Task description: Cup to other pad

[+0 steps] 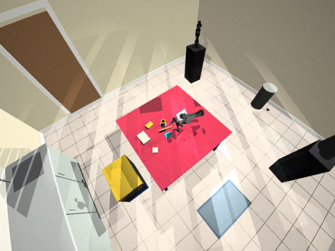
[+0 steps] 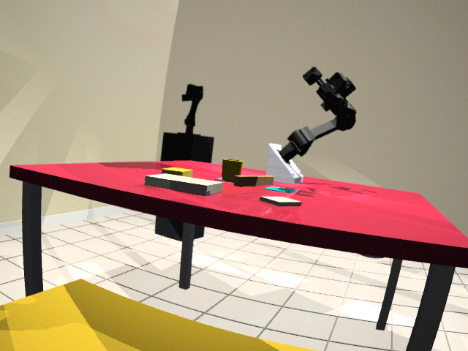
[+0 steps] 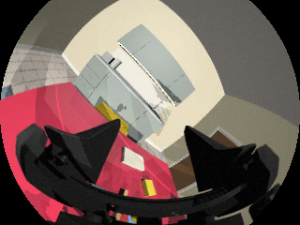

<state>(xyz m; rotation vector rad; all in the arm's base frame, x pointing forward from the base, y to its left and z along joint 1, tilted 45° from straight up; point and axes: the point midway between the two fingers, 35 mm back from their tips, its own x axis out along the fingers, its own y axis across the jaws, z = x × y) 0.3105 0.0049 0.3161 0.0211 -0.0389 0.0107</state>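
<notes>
The yellow cup lies 330 mm below my gripper tip, 300 mm to the right of it and 40 mm behind it. Also, from my gripper tip: dark blue flat patch: 370 mm below, 300 mm to the right, 30 mm behind; cyan pad: 370 mm below, 100 mm to the right; tan wooden bar: 360 mm below, 200 mm to the right, 10 mm behind.
</notes>
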